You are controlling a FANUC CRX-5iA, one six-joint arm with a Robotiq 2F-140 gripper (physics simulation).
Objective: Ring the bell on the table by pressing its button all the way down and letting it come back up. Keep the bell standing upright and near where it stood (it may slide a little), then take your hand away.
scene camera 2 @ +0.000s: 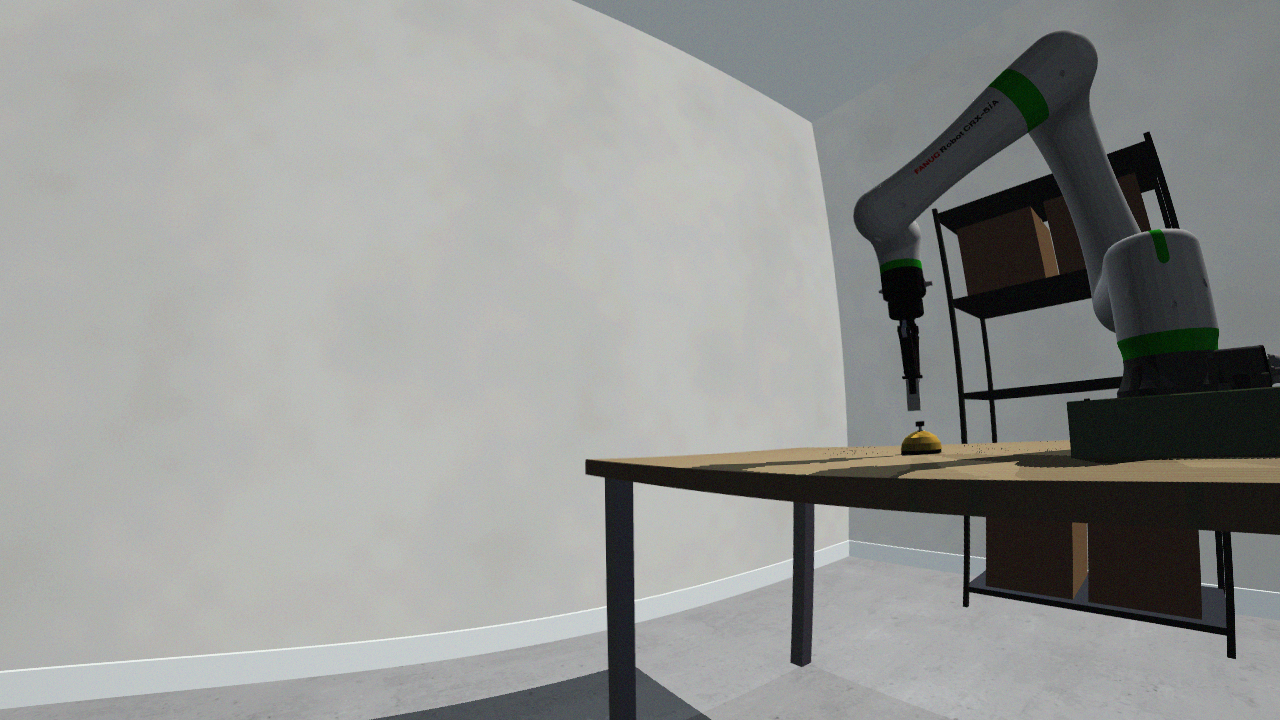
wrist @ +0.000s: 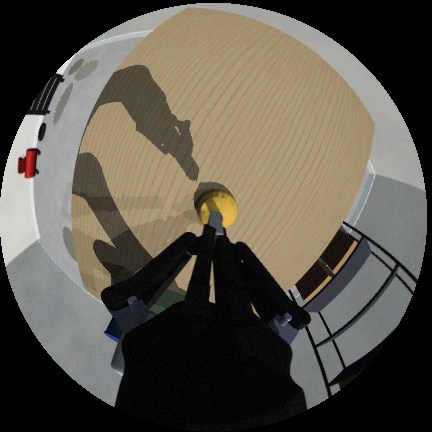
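Seen in the pictures: gripper, fingertip midpoint: [scene camera 2: 914,410] [wrist: 213,219]; arm's base, origin of the base link: [scene camera 2: 1174,397] [wrist: 147,317].
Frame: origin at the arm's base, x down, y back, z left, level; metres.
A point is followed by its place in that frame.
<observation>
The yellow dome bell [scene camera 2: 920,442] {x 0.051, y -0.423, z -0.029 m} [wrist: 223,204] {x 0.034, y -0.457, z -0.068 m} stands upright on the wooden table [scene camera 2: 716,464] {x 0.075, y -0.714, z 0.264 m} [wrist: 270,100] {x 0.075, y -0.708, z -0.070 m}. Its dark button [scene camera 2: 919,424] {x 0.015, y -0.433, z -0.056 m} stands up on top of the dome in the scene view; in the wrist view the fingertips hide it. My gripper [scene camera 2: 913,398] {x -0.014, y -0.442, z -0.055 m} [wrist: 213,219] {x -0.014, y -0.442, z -0.055 m} is shut and empty. It points straight down, with its fingertips a short gap above the button and very slightly to its left in the scene view. In the wrist view the fingertips overlap the lower part of the dome.
The arm's base stands on a dark green block [scene camera 2: 1172,425] {x 0.037, y -0.016, z 0.140 m} at the right of the table. A black shelf rack [scene camera 2: 954,340] with cardboard boxes [scene camera 2: 1002,250] stands behind the table. The table's left corner shows in the scene view. Shadows of the arm fall across the table top.
</observation>
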